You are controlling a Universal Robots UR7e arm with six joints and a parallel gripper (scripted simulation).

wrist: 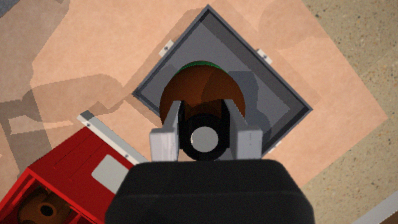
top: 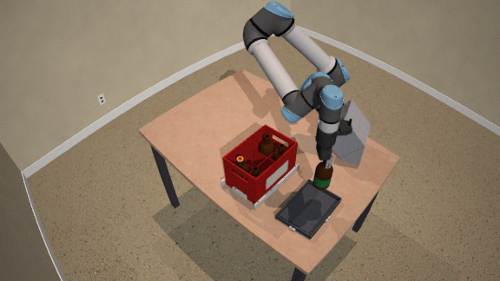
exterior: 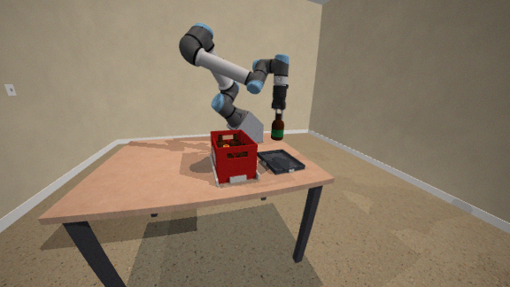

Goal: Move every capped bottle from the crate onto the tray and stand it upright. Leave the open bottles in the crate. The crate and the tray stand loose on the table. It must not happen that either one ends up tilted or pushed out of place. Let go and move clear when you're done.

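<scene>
My hand is 60 mm above the white-capped bottle. Also, from my hand: dark tray (60 mm ahead, 250 mm below); red crate (60 mm ahead, 290 mm to the right, 180 mm below).
</scene>
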